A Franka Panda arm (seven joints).
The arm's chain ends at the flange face. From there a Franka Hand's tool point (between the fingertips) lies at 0.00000 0.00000 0.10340 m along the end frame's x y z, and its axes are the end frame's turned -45 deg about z.
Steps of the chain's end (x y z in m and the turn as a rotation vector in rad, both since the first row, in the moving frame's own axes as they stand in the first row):
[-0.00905 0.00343 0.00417 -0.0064 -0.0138 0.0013]
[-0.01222 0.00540 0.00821 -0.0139 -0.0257 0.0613]
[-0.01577 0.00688 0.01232 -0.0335 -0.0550 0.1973]
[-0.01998 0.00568 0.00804 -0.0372 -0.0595 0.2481]
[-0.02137 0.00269 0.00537 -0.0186 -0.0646 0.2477]
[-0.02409 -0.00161 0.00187 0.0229 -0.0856 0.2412]
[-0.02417 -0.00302 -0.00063 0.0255 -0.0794 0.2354]
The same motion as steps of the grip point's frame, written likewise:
[-0.01030 -0.00452 0.00416 0.0052 -0.0143 0.0013]
[-0.01533 -0.00577 0.00817 0.0083 -0.0280 0.0613]
[-0.02229 -0.00848 0.01211 0.0152 -0.0626 0.1973]
[-0.02494 -0.01260 0.00779 0.0158 -0.0684 0.2481]
[-0.02262 -0.01728 0.00514 0.0325 -0.0588 0.2477]
[-0.01948 -0.02657 0.00147 0.0767 -0.0443 0.2412]
[-0.01796 -0.02728 -0.00099 0.0742 -0.0381 0.2354]

